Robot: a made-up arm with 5 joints.
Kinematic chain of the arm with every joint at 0, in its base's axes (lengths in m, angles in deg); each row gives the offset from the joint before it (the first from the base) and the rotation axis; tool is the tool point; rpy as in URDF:
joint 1: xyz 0 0 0.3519 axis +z
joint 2: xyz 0 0 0 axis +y
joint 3: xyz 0.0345 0 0.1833 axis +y
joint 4: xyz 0.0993 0 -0.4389 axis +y
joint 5: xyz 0.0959 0 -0.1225 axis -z
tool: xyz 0 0 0 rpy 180 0 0
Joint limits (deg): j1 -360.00..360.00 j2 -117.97..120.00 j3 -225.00..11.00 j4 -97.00..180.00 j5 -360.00..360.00
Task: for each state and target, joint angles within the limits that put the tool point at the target. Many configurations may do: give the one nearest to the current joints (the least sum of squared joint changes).
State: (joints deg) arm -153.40 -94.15 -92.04 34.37 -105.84
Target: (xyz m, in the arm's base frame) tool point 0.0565 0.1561 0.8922
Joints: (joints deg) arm -109.90 -114.08 -60.54 60.71 -105.84
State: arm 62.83 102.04 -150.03 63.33 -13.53
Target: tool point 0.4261 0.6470 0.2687
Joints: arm 56.63 85.14 -163.04 52.50 -13.53
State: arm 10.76 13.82 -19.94 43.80 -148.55
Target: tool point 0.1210 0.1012 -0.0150
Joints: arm 39.91 -1.27 -10.86 73.67 -148.55
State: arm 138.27 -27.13 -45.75 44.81 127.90
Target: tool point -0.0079 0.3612 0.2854
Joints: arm 91.25 -46.33 -22.69 97.94 127.90
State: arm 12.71 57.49 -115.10 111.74 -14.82
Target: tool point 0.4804 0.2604 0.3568
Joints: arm 28.46 35.16 -115.75 132.23 -14.82
